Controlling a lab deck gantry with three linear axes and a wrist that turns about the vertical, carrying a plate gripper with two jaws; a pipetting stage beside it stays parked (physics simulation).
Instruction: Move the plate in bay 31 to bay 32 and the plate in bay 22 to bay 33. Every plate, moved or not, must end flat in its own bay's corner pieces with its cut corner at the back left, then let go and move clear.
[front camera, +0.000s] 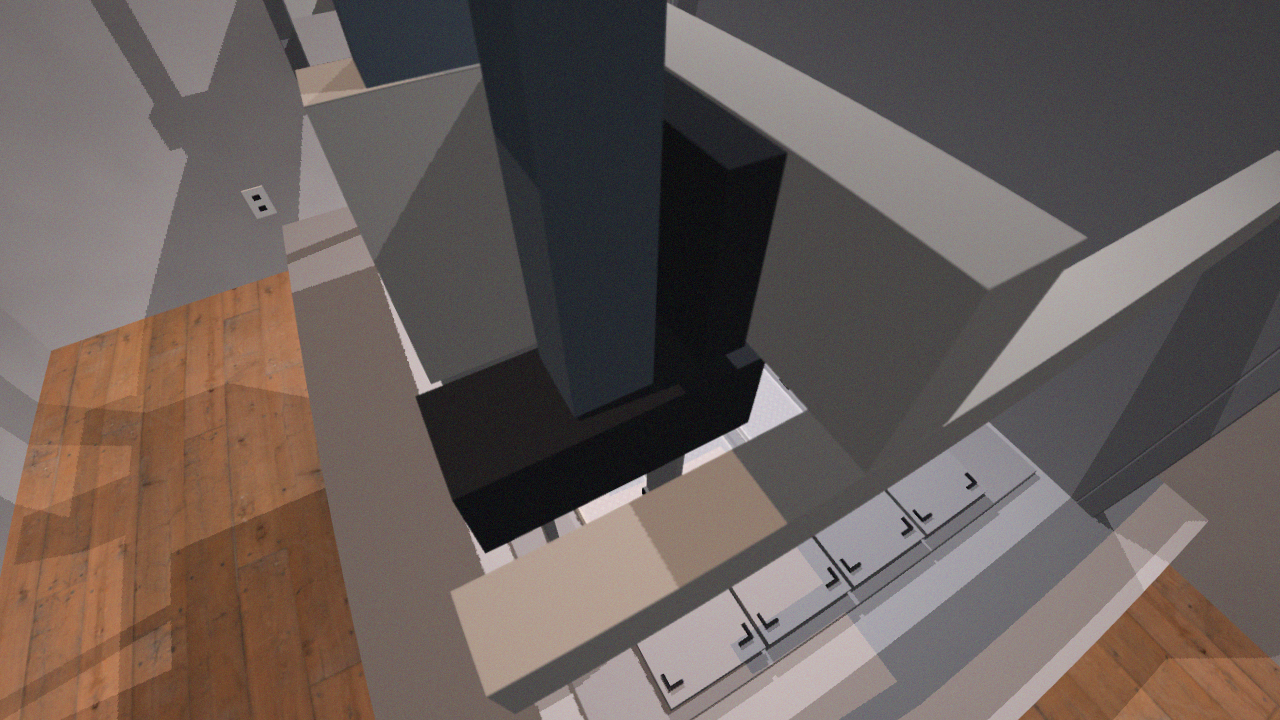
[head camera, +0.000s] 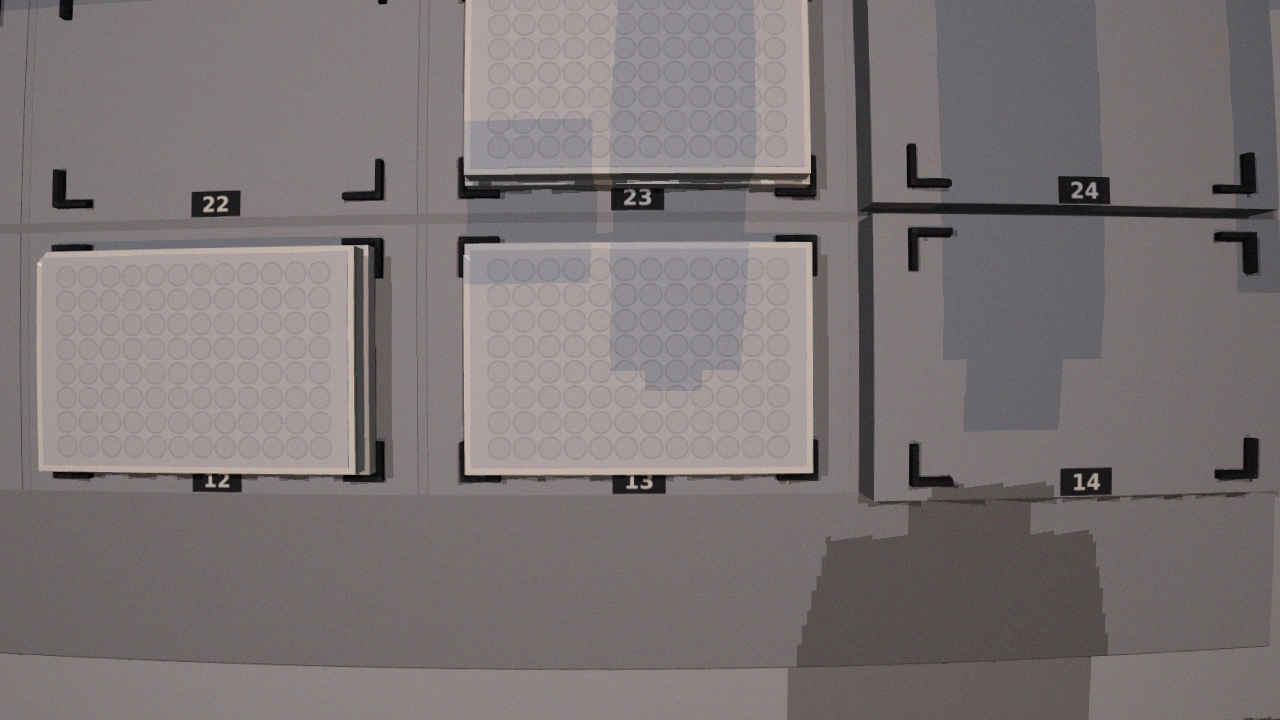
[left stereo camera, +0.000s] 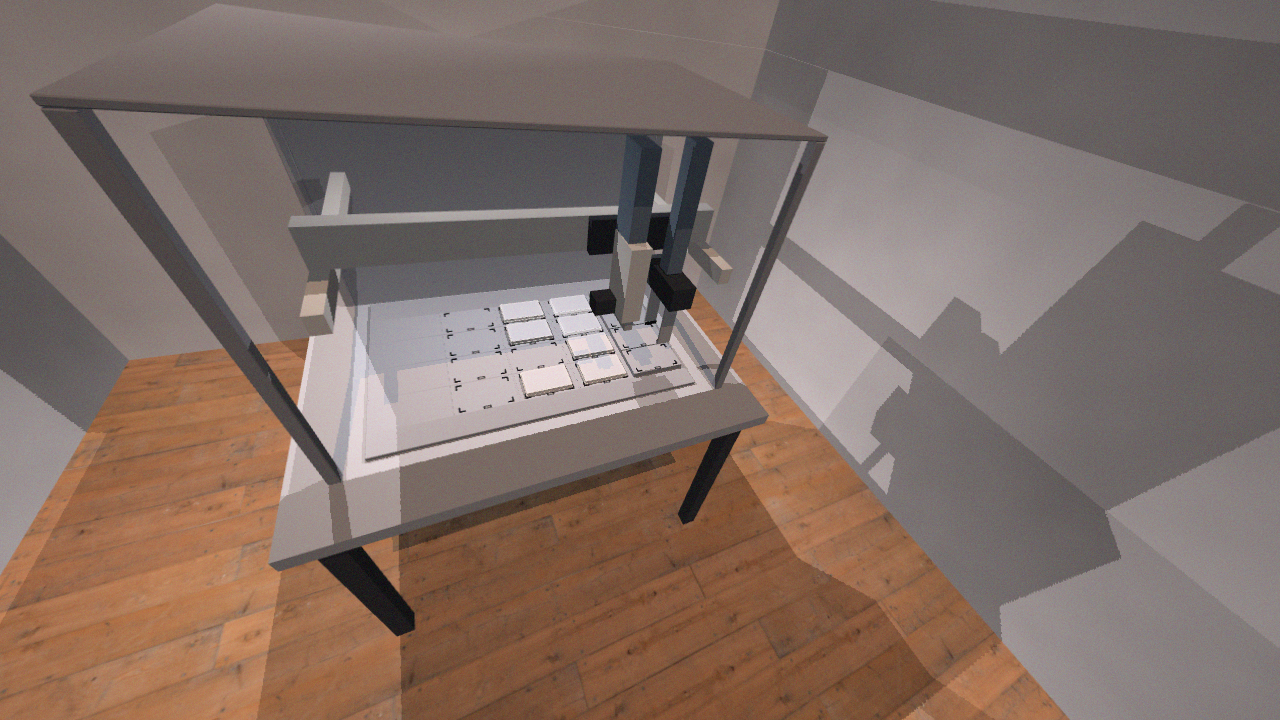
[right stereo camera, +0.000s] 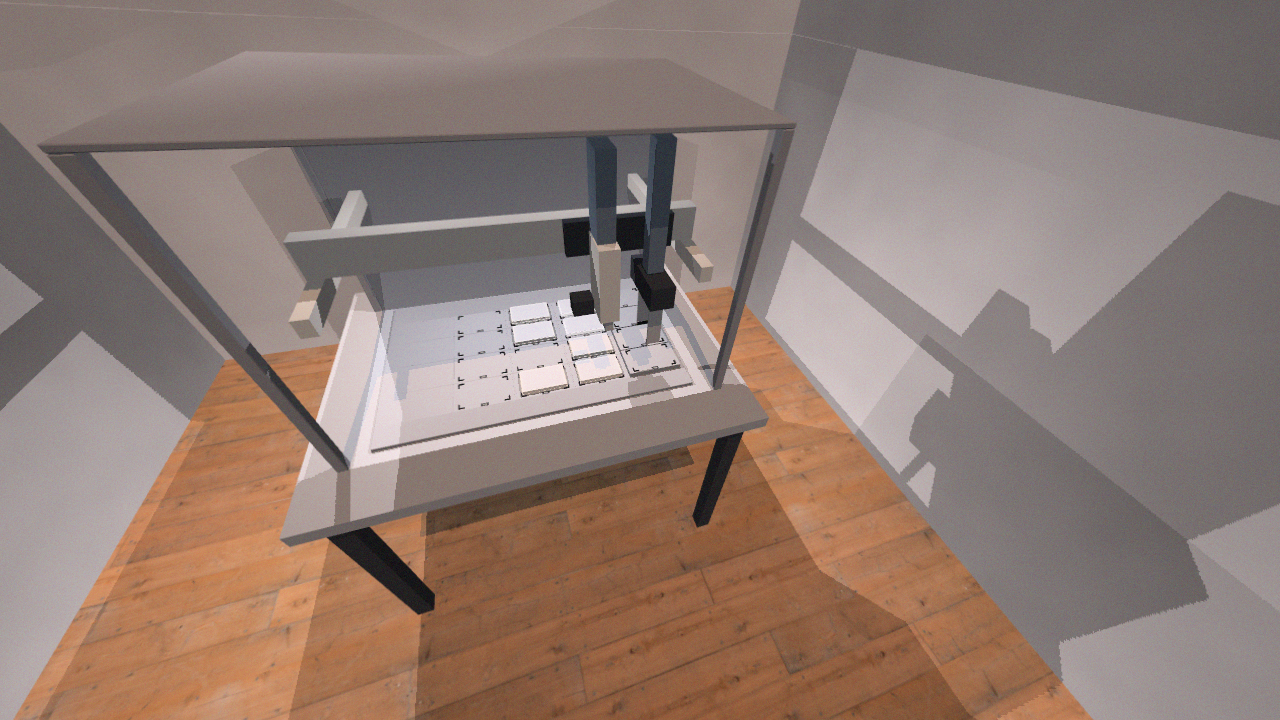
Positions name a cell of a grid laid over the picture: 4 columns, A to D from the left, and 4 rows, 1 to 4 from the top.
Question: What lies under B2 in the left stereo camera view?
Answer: A bay.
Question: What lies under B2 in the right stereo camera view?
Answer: A bay.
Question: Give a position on a bay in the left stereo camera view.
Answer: C2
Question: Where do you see a bay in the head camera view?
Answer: A1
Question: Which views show my gripper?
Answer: The front camera view, the left stereo camera view and the right stereo camera view only.
